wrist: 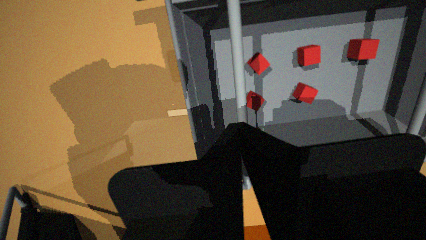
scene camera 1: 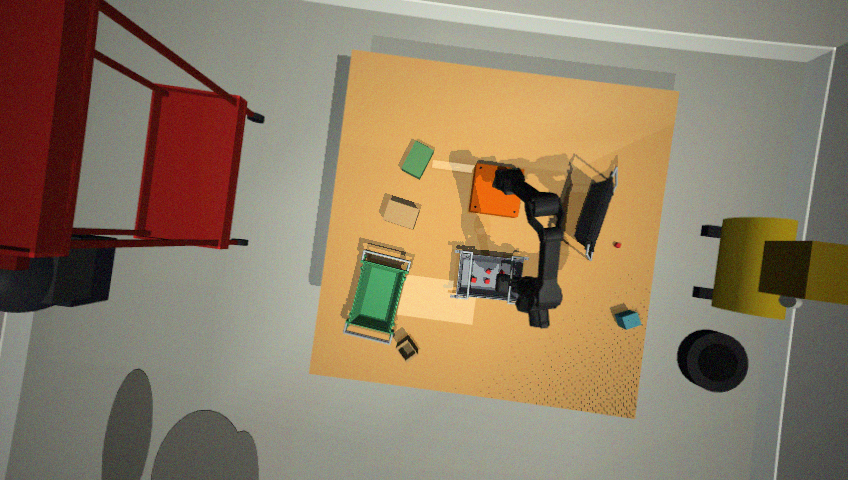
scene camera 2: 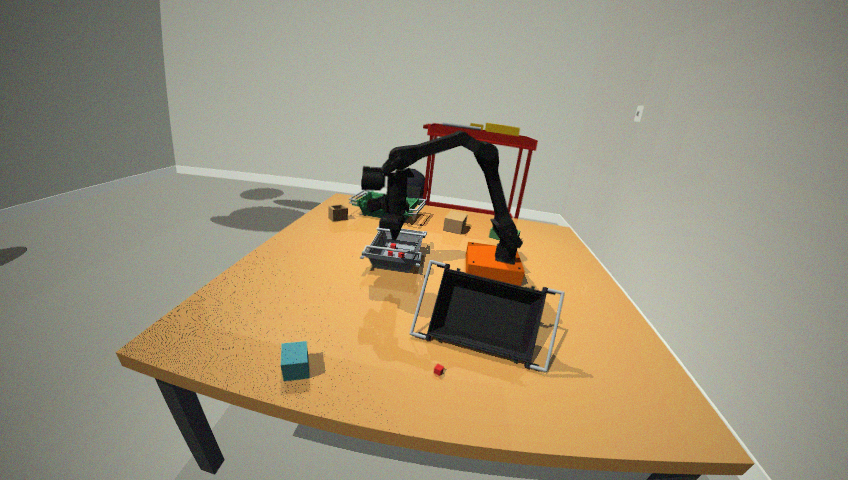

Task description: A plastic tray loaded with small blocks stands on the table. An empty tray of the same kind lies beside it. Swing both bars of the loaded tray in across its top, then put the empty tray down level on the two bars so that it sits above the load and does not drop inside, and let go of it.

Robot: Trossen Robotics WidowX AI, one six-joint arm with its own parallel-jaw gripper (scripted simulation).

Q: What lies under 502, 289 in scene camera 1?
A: My gripper.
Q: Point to a black tray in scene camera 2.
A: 490, 315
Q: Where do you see a green box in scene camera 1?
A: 417, 160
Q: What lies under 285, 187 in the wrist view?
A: My gripper.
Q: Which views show my gripper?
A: The wrist view, scene camera 1 and scene camera 2: all of them.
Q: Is my gripper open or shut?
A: Shut.
